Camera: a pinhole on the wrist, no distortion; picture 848 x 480 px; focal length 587.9 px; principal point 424.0 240.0 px. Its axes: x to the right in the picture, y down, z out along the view. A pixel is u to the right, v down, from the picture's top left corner.
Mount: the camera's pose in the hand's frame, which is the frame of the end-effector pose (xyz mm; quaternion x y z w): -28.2 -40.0 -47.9 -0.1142 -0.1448 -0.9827 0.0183
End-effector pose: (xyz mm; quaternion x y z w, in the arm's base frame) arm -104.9 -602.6 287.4 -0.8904 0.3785 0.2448 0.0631
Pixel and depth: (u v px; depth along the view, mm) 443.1 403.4 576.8
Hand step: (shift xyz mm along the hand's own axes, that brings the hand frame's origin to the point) 91.0 -27.0 538.9
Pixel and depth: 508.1 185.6 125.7
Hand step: -19.0 7.4 70.1
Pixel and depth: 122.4 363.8 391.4
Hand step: 258.7 -5.3 293.9
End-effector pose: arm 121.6 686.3 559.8 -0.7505 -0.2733 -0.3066 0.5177
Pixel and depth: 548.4 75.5 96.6
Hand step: -28.8 13.7 39.2
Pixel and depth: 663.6 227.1 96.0
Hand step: -45.4 -10.4 50.0
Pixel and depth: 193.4 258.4 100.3
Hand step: 32.3 -13.9 37.4
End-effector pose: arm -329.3 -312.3 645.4 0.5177 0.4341 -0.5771 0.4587
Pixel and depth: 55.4 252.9 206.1
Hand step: 143.0 15.6 115.8
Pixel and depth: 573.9 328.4 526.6
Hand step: -38.0 35.9 495.9
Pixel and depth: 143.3 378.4 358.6
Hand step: 222.8 -16.8 270.6
